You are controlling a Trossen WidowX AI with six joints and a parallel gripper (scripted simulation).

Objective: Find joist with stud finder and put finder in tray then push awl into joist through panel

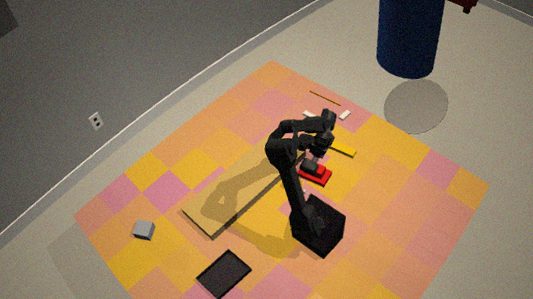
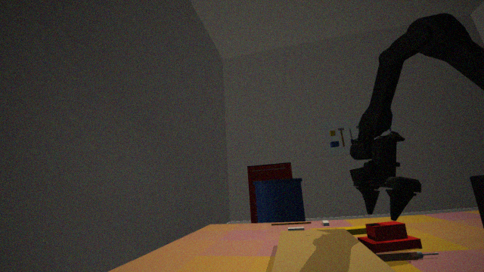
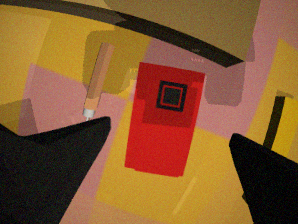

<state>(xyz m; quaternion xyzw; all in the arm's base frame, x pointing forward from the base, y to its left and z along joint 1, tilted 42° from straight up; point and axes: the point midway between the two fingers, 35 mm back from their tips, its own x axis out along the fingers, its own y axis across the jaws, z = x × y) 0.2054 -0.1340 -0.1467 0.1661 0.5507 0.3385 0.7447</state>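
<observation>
My gripper tip is now 10 mm short of the red stud finder and 30 mm above it. The rest, counted from my gripper tip: thin stick: 270 mm ahead, 360 mm to the right, 70 mm below; awl: 30 mm behind, 90 mm to the left, 70 mm below; yellow bar: 20 mm ahead, 170 mm to the right, 60 mm below.
</observation>
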